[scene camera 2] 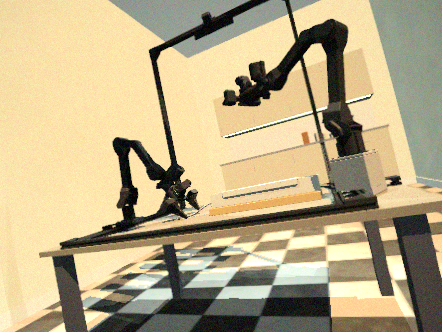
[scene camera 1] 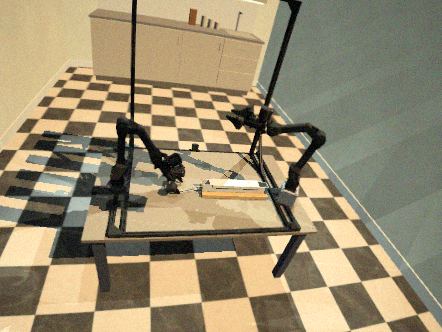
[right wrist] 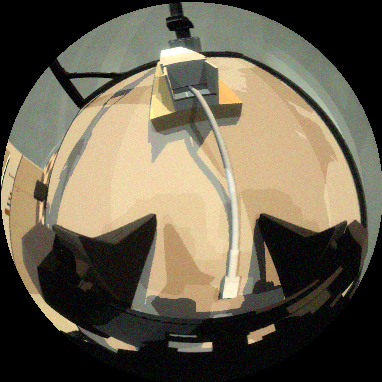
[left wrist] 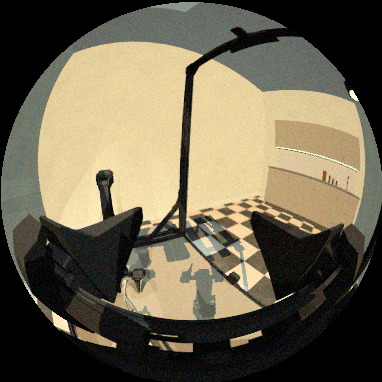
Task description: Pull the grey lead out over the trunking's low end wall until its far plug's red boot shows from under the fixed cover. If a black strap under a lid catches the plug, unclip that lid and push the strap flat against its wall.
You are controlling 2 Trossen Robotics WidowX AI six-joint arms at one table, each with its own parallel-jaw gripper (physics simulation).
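Frame: origin at the left arm's base, x left, y back, z up, level; centimetres.
Where they show: left gripper, fingertip midpoint: (scene camera 1: 228,112) (left wrist: 198,215); right gripper, fingertip midpoint: (scene camera 2: 193,214) (scene camera 1: 181,188) (right wrist: 209,219) (left wrist: 128,292); left arm's base, origin of the base link: (scene camera 2: 353,154) (scene camera 1: 290,188) (right wrist: 183,37); right arm's base, origin of the base link: (scene camera 2: 129,219) (scene camera 1: 117,183).
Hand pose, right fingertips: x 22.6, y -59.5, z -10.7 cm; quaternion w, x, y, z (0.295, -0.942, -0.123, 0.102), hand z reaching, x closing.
Observation:
Things, the pixels of their top centre, and the offset from my right fingertips. "*": a spot on its surface instead.
- grey lead, surface spot: (right wrist: 232,195) * dy +2.2, dx +1.2, dz +0.5 cm
- plug, middle of its top: (right wrist: 230,287) dy -5.1, dx +3.5, dz +0.1 cm
The grey lead (right wrist: 232,195) (scene camera 1: 190,189) runs out over the low end wall of the trunking (right wrist: 187,72) (scene camera 1: 235,183) (scene camera 2: 260,190) towards my right gripper. Its pale near plug (right wrist: 230,288) shows between the spread right fingers, nearer the right-hand finger in the right wrist view, and neither finger touches it. My right gripper (right wrist: 209,219) (scene camera 2: 191,212) is open, low over the table. My left gripper (left wrist: 198,215) (scene camera 1: 230,115) is open and empty, high above the table behind the trunking in scene camera 1. No red boot or black strap can be made out; the trunking's inside is mostly hidden.
The trunking stands on an orange-yellow base (scene camera 1: 235,195) (scene camera 2: 270,204) (right wrist: 231,97). A black frame edge (scene camera 1: 200,232) borders the table, and upright posts (scene camera 1: 133,75) stand beyond the arms. A small black block (scene camera 1: 195,147) sits at the far edge.

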